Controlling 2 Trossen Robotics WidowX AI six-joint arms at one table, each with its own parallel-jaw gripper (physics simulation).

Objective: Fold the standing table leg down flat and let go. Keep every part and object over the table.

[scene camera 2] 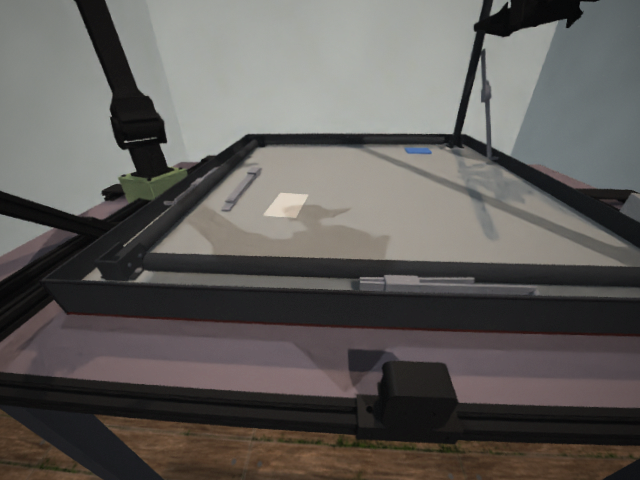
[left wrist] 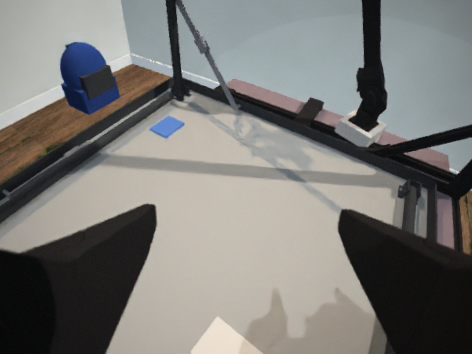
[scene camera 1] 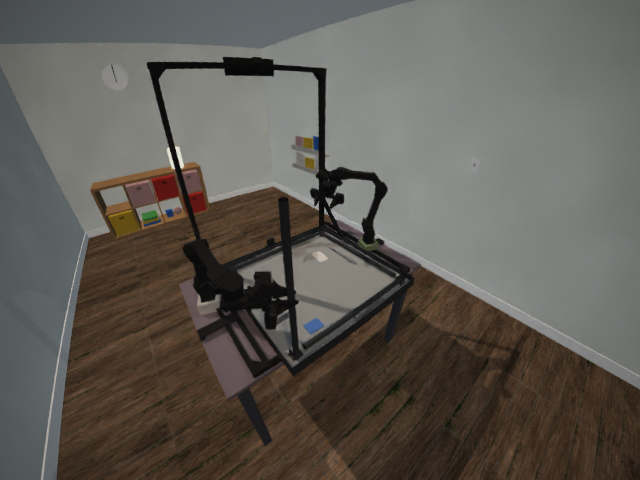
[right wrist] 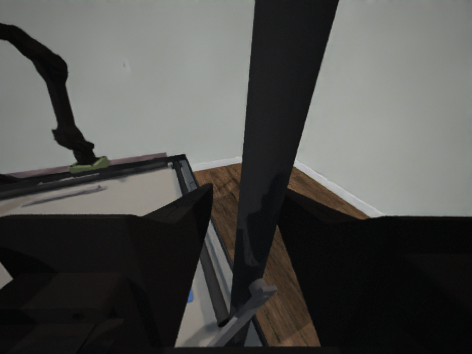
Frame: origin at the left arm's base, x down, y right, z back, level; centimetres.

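Seen in the pictures: left gripper, between the fingertips: (left wrist: 248, 217) (scene camera 1: 321, 207); right gripper, between the fingertips: (scene camera 2: 473, 27) (scene camera 1: 297, 296); left arm's base, origin of its link: (scene camera 2: 153, 172) (scene camera 1: 368, 241) (right wrist: 88, 161); right arm's base, origin of its link: (left wrist: 363, 122) (scene camera 1: 208, 296).
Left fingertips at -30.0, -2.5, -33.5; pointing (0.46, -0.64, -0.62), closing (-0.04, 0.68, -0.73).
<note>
Offsets run from my left fingertips to a thing's top centre, as dx, dy, dz. "*": to the spot under its first point.
The black standing leg (scene camera 1: 285, 232) (scene camera 2: 467, 87) (left wrist: 174, 50) (right wrist: 280, 100) rises nearly upright from a corner of the upturned tabletop (scene camera 1: 336, 289) (scene camera 2: 361, 232) (left wrist: 225, 200). A thin grey brace @(* +20.6, -47.6, -37.2) (scene camera 2: 487, 113) (left wrist: 217, 67) slants beside it. My right gripper (scene camera 1: 293, 300) (right wrist: 242, 190) is at the leg partway up, its fingers partly apart on either side. In the right wrist view the leg is by the right-hand finger, with a gap to the left-hand one. My left gripper (scene camera 1: 326, 198) (left wrist: 248, 217) is open and empty, high over the tabletop's far side.
A folded leg @(* +30.8, +19.4, -12.9) (scene camera 2: 310, 261) lies along the near frame side in scene camera 2. A blue pad @(+31.2, -45.8, -20.9) (scene camera 1: 313, 325) (scene camera 2: 417, 150) (left wrist: 167, 127) lies near the standing leg's base. A cream square @(* +32.9, +1.6, -0.1) (scene camera 1: 320, 256) (scene camera 2: 286, 205) (left wrist: 225, 340) lies farther away. A black overhead frame (scene camera 1: 196, 65) spans the table.
</note>
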